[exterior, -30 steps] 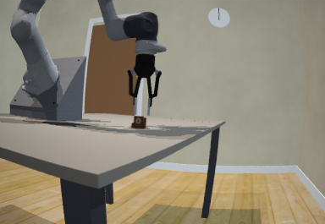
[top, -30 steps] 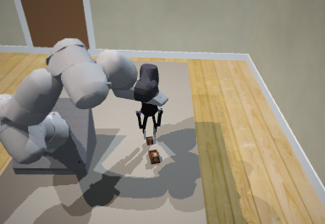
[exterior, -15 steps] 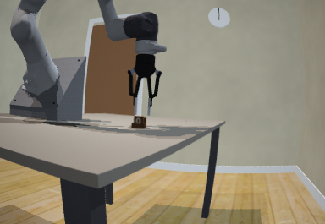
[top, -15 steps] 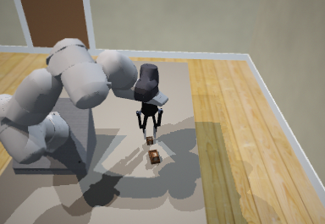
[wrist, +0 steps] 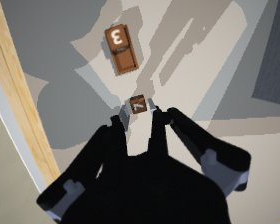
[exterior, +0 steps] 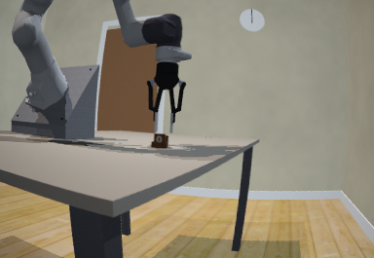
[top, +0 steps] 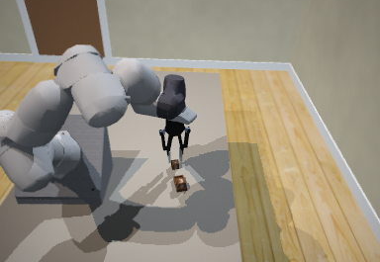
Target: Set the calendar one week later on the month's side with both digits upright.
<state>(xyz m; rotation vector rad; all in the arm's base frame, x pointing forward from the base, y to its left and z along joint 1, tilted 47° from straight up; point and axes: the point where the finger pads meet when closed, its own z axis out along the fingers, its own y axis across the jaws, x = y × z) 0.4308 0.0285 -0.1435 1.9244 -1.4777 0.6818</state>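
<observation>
The brown tray is 11 cm to the right of my hand, 6 cm below it and 3 cm ahead of it.
</observation>
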